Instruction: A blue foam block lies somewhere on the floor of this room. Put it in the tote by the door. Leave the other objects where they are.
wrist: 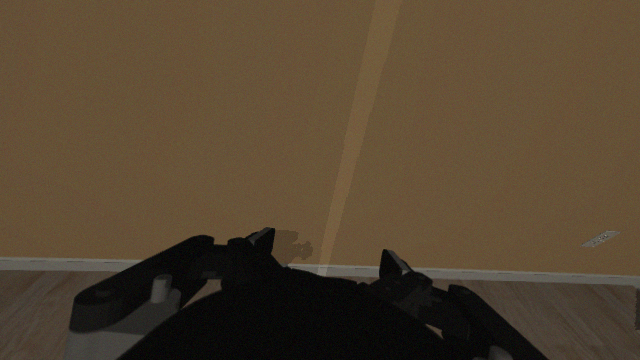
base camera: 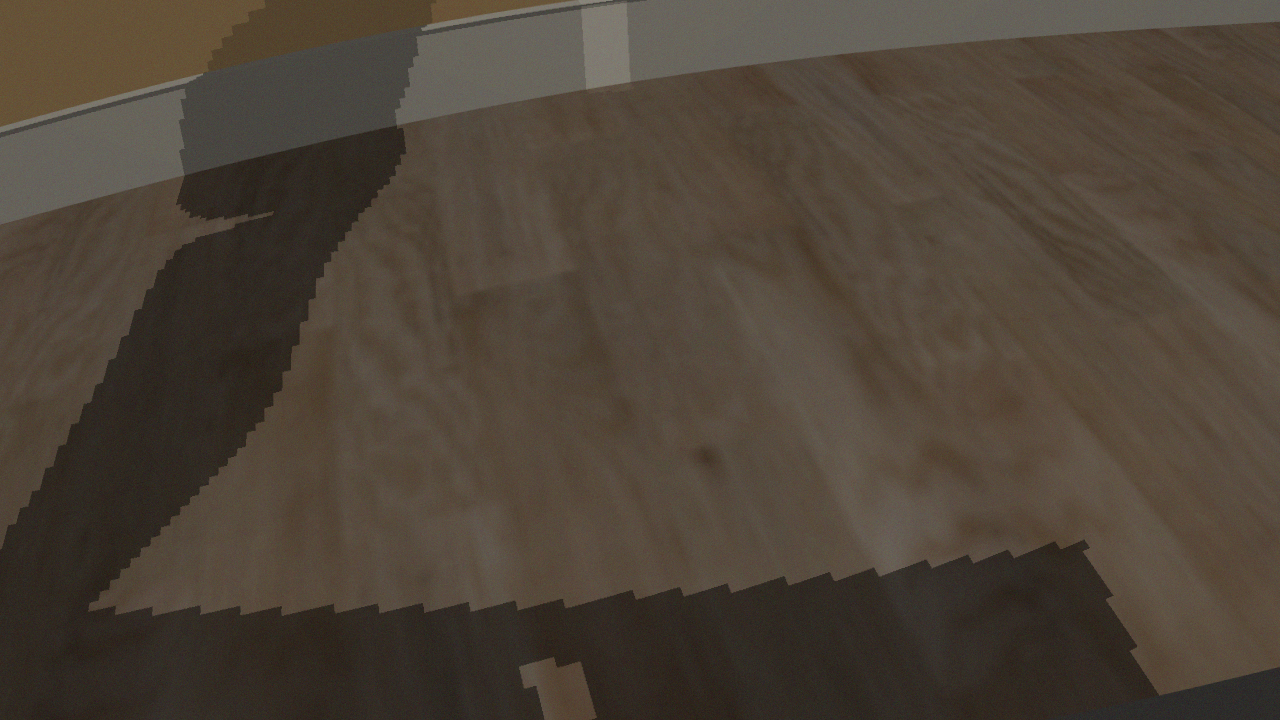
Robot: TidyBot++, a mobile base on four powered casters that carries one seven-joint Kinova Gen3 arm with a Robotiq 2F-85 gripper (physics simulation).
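Frame: origin at the arm's base, x back, y left, z down, level; metres.
Seen in the pictures: gripper, fingertip midpoint: [wrist: 326,250].
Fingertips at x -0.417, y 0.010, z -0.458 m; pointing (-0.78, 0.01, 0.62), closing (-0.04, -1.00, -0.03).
Observation:
A point is followed by its place in that frame.
My gripper [wrist: 326,250] {x -0.417, y 0.010, z -0.458 m} is open, with its two fingertips wide apart and no object between them. It is held above the floor and faces a tan wall. The blue foam block does not show in the base camera view or the wrist view. The tote and the door do not show in either view.
A tan wall [base camera: 98,49] {x -0.713, y 0.433, z 0.263 m} [wrist: 200,125] {x -0.726, y 0.374, z -0.370 m} with a white baseboard [base camera: 501,76] {x -0.779, y 0.089, z 0.367 m} [wrist: 500,275] {x -1.019, y -0.956, z 0.336 m} stands ahead of the wood floor [base camera: 626,358] {x -0.425, y -0.008, z 0.397 m} [wrist: 30,300] {x -0.421, y 1.113, z 0.396 m}. A wall outlet [wrist: 600,239] {x -1.076, y -1.168, z -0.005 m} is at the right. The arm's shadow falls across the floor and onto the wall.

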